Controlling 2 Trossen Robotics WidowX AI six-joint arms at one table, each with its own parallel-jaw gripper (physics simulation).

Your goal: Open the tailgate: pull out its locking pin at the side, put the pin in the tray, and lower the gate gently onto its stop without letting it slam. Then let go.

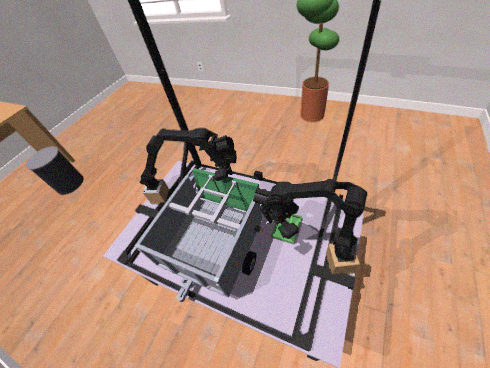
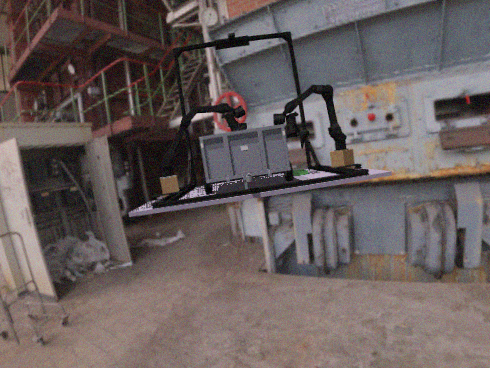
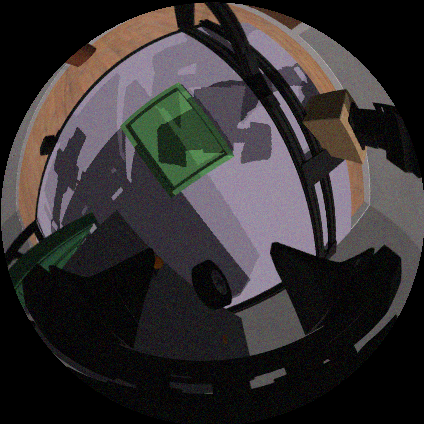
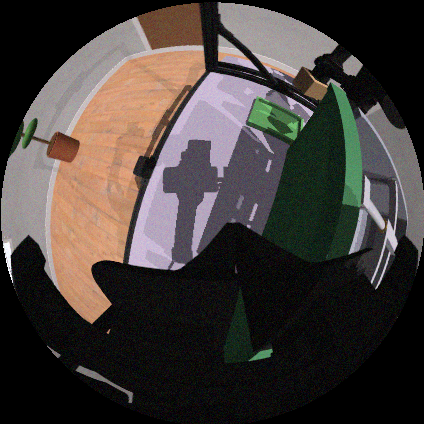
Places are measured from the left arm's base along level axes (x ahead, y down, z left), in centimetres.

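Pixels of known places: left gripper, between the fingertips: (image 1: pixel 277 229) (image 2: pixel 294 149) (image 3: pixel 213 252); right gripper, between the fingertips: (image 1: pixel 231 174) (image 4: pixel 231 228); left arm's base, origin of its link: (image 1: pixel 344 253) (image 2: pixel 341 150) (image 3: pixel 358 124) (image 4: pixel 317 77); right arm's base, origin of its link: (image 1: pixel 153 185) (image 2: pixel 168 176).
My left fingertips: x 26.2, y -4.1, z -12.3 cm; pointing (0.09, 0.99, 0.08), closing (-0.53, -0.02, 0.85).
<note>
For each thing: its top centre in the pictures, then the offset to it from my left fingertips.
- grey truck bed, centre of its top: (image 3: pixel 130 377) (image 1: pixel 197 219) (image 2: pixel 240 132) dx +32.5, dy -13.3, dz -1.4 cm
- small orange pin, centre of its top: (image 3: pixel 136 275) dx +10.3, dy +3.3, dz -4.5 cm
- green tray, centre of its top: (image 3: pixel 171 135) (image 4: pixel 278 118) (image 1: pixel 286 225) (image 2: pixel 295 171) dx -5.8, dy +13.5, dz -9.1 cm
- truck wheel, centre of its top: (image 3: pixel 215 305) (image 1: pixel 248 258) dx +14.2, dy +5.3, dz +9.5 cm
The grey truck bed (image 1: pixel 207 241) (image 2: pixel 245 153) stands on the lilac table. Its green tailgate (image 1: pixel 243 195) (image 4: pixel 312 177) (image 3: pixel 47 245) stands upright at the far end. My right gripper (image 1: pixel 222 173) (image 2: pixel 236 124) (image 4: pixel 231 228) is shut and sits at the gate's top edge. My left gripper (image 1: pixel 269 219) (image 2: pixel 289 128) (image 3: pixel 213 252) is open and empty beside the truck's side wall. The small orange pin (image 3: pixel 157 261) shows on that wall, right by one finger. The green tray (image 1: pixel 288 228) (image 3: pixel 175 138) (image 4: pixel 274 118) (image 2: pixel 300 171) lies on the table beside the truck, with nothing in it.
A truck wheel (image 1: pixel 249 263) (image 3: pixel 211 282) sticks out below the side wall. Black gantry posts (image 1: pixel 170 91) (image 1: pixel 353 102) rise from the table frame. Wooden blocks (image 1: pixel 340 263) (image 1: pixel 155 193) carry the arm bases. A potted plant (image 1: pixel 314 98) stands on the floor behind.
</note>
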